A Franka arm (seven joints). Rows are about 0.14 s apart.
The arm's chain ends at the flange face. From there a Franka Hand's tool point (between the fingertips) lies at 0.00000 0.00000 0.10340 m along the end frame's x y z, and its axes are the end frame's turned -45 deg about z.
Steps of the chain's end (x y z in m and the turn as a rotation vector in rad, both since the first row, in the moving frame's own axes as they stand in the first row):
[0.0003, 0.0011, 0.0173, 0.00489, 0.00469, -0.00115]
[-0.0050, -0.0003, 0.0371, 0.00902, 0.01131, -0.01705]
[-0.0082, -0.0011, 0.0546, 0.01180, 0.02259, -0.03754]
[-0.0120, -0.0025, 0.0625, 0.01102, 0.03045, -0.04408]
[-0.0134, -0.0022, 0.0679, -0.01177, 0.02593, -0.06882]
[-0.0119, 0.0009, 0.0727, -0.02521, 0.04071, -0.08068]
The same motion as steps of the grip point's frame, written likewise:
[0.0001, 0.0010, 0.0173, 0.00014, 0.00677, -0.00115]
[-0.0018, -0.0036, 0.0371, -0.00162, 0.01438, -0.01705]
[-0.0025, -0.0058, 0.0546, -0.00763, 0.02432, -0.03754]
[-0.0037, -0.0089, 0.0624, -0.01374, 0.02932, -0.04408]
[-0.0068, -0.0083, 0.0679, -0.02666, 0.01001, -0.06882]
[-0.0077, -0.0030, 0.0726, -0.04661, 0.01096, -0.08068]

